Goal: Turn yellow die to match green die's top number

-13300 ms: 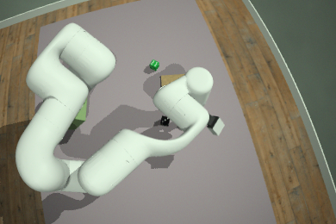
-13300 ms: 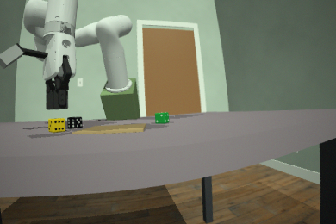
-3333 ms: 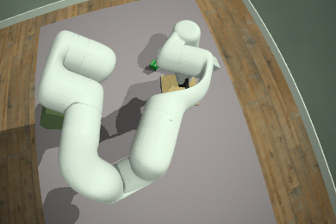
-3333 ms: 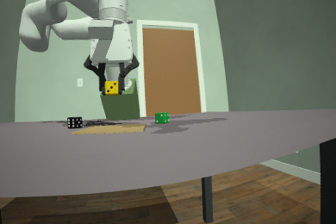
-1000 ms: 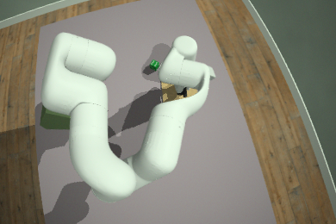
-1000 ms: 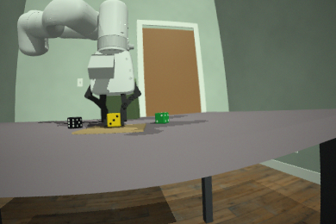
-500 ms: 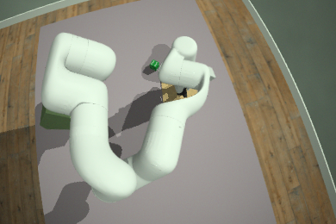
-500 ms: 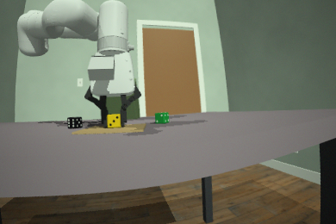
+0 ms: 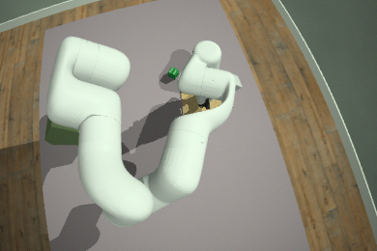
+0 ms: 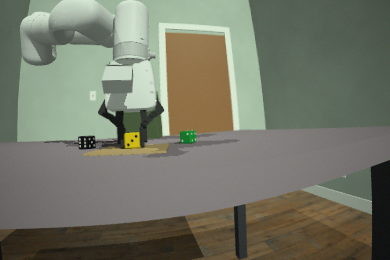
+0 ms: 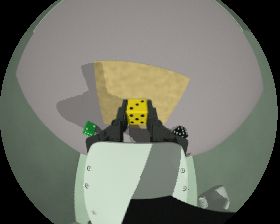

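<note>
Now: the yellow die 1 cm below my hand. Round my hand: green die (10 cm behind, 11 cm to the left, 1 cm below); black die (6 cm behind, 13 cm to the right, 1 cm below); mat (2 cm below).
</note>
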